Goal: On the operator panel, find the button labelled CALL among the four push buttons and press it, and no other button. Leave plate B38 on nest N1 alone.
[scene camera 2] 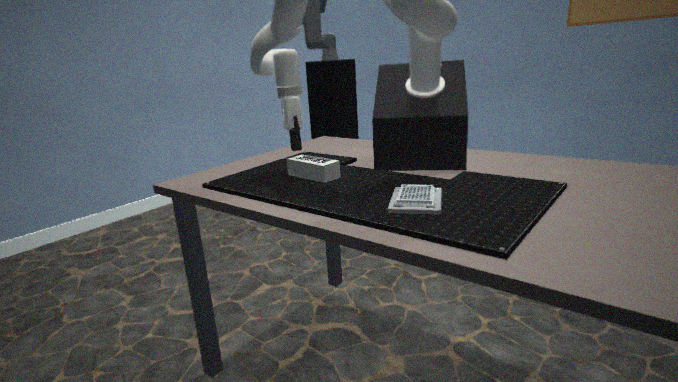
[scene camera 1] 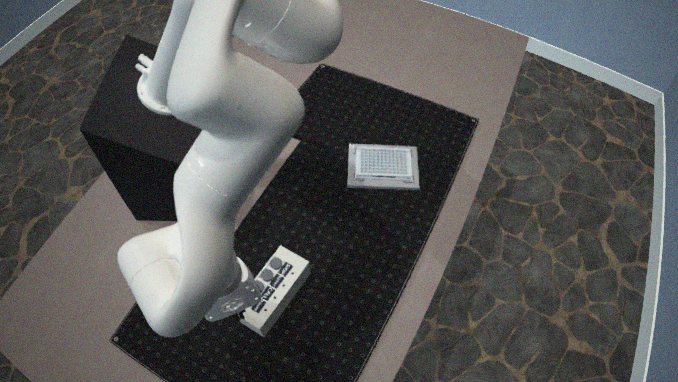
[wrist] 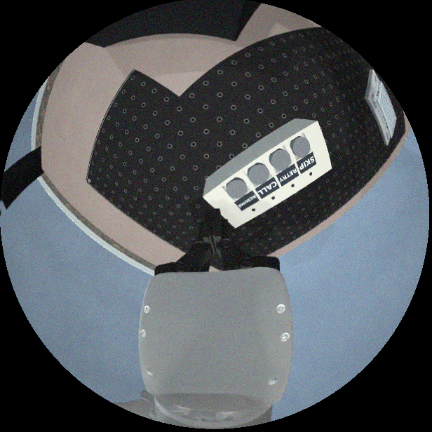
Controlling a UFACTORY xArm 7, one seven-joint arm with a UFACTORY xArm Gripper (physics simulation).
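Places are measured from the arm's base along level axes (x down, y ahead, z right), in millimetres.
Pixels of known places: gripper, fingertip midpoint: (scene camera 2: pixel 296 150) (scene camera 1: pixel 238 312); arm's base, origin of the base link: (scene camera 2: pixel 425 86) (scene camera 1: pixel 165 92).
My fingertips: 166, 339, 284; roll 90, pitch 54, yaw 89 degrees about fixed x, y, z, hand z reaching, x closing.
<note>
Ahead of a thing's pixels: the offset from my fingertips to its top centre, as dx, dy, dz. Level surfaces: height alone.
The cream operator panel {+16, +20, -81} (scene camera 1: pixel 291 281) (scene camera 2: pixel 313 171) (wrist: pixel 280 196) lies on the black board. In the wrist view its round grey buttons run RESUME, CALL, RETRY, SKIP from left to right. The CALL button (wrist: pixel 258 172) is second from the left; in scene camera 1 the gripper housing partly covers that area. My gripper (scene camera 2: pixel 296 148) (wrist: pixel 214 218) is shut and empty, pointing down. Its tips are above the panel's level, apart from it, and overlap the corner at the RESUME end in the wrist view. Plate B38 {+46, +87, -469} (scene camera 1: pixel 383 162) (scene camera 2: pixel 416 192) (wrist: pixel 385 107) sits on nest N1 {+54, +87, -469} (scene camera 1: pixel 382 184).
The black perforated board {dx +72} (scene camera 1: pixel 345 230) (scene camera 2: pixel 480 220) (wrist: pixel 150 140) lies on the table {dx +85} (scene camera 1: pixel 430 35) (scene camera 2: pixel 600 230). The arm's black pedestal (scene camera 1: pixel 145 160) (scene camera 2: pixel 420 142) stands behind the board. Another black pedestal (scene camera 2: pixel 332 100) stands further back in scene camera 2.
</note>
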